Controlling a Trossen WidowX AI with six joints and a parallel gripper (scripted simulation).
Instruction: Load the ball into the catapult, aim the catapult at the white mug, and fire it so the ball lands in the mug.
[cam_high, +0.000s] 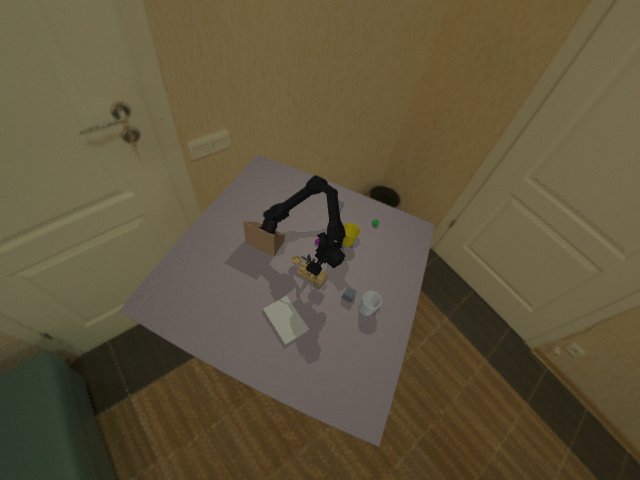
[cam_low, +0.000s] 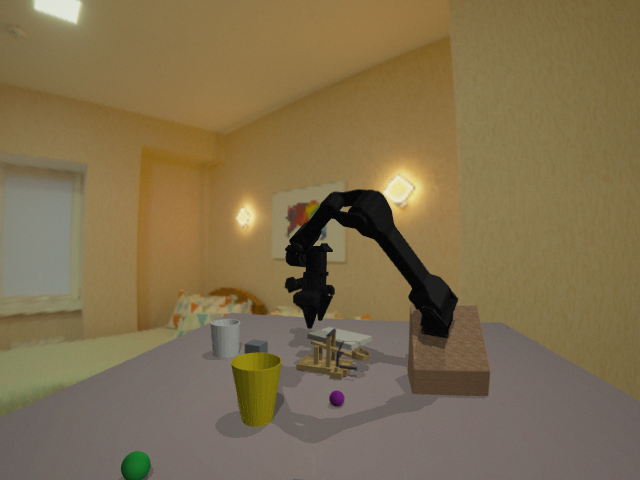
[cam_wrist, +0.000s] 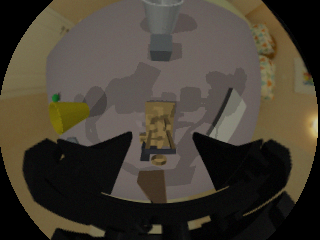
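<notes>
Now: the purple ball 11 cm behind my gripper tip, 19 cm to the left of it and 11 cm below it. The rest, counted from my gripper tip: wooden catapult: 7 cm behind, 2 cm to the left, 7 cm below; white slab: 27 cm to the right, 11 cm below; small grey cube: 18 cm ahead, 10 cm below.
</notes>
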